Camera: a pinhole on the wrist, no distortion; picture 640 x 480 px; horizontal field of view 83.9 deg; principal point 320.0 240.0 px. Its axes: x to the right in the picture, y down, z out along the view. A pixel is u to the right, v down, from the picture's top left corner.
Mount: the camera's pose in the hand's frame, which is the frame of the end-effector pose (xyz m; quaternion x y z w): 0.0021 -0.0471 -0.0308 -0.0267 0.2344 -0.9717 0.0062
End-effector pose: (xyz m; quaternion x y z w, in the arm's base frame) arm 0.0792 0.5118 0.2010 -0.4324 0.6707 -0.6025 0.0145
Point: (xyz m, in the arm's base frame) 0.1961 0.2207 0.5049
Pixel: 75 347
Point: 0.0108 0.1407 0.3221
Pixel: outside the picture
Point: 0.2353 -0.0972 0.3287
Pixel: 130 124
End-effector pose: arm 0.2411 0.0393 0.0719 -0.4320 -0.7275 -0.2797 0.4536
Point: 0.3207 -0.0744 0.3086
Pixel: behind the camera
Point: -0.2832 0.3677 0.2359
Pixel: 83 259
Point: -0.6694 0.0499 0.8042
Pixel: outside the picture
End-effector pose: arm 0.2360 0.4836 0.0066 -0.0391 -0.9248 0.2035 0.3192
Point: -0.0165 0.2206 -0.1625
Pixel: 298 168
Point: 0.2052 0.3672 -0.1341
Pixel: 516 55
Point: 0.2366 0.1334 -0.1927
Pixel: 536 279
